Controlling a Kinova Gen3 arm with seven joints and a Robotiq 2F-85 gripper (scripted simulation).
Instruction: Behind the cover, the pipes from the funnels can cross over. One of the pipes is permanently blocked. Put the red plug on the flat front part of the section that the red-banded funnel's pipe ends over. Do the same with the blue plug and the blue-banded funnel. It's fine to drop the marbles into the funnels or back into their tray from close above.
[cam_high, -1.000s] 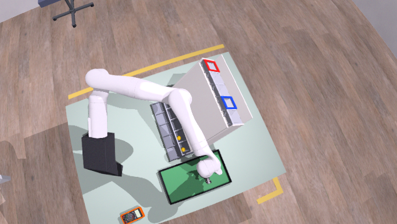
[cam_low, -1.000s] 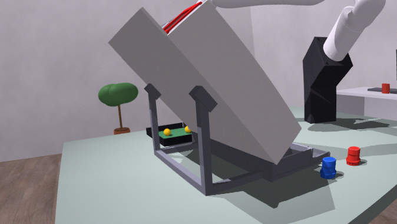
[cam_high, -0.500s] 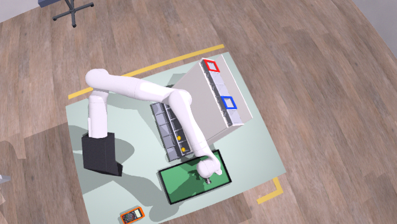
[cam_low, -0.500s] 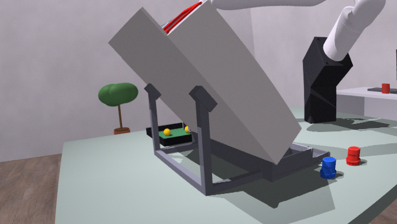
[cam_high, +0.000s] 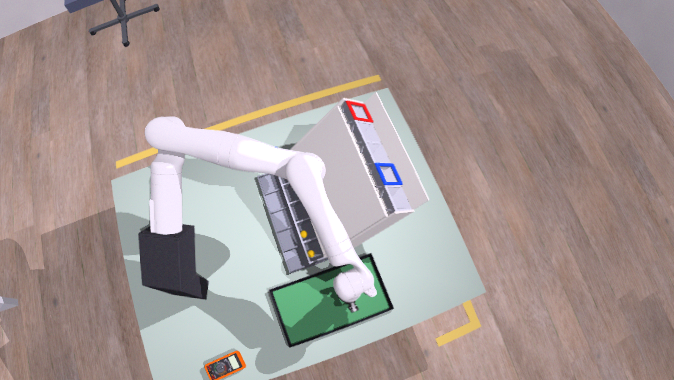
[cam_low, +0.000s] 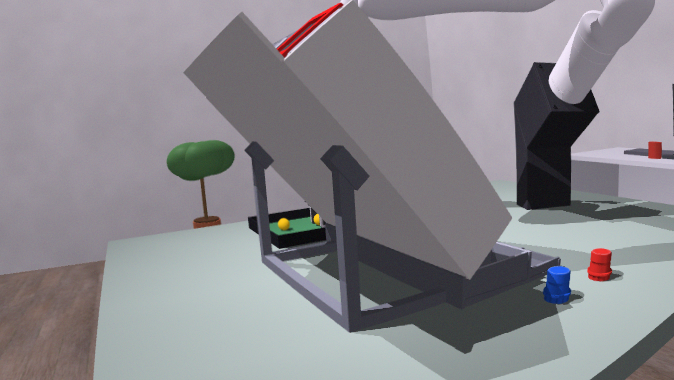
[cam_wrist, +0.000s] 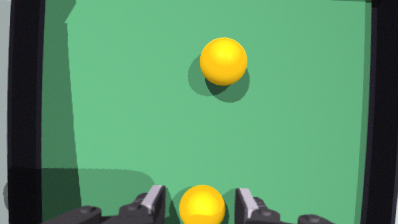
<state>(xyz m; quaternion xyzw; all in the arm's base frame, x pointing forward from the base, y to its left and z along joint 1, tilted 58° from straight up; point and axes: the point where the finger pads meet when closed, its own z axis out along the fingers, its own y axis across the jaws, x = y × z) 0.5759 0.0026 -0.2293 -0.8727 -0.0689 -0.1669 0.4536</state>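
Now: hand 50 mm past the green tray, 20 mm above it and 10 mm to the left of it. Also, from my hand: slanted grey cover (340 mm to the left, 180 mm above, 30 mm behind); orange multimeter (430 mm behind, 220 mm to the right, 10 mm below).
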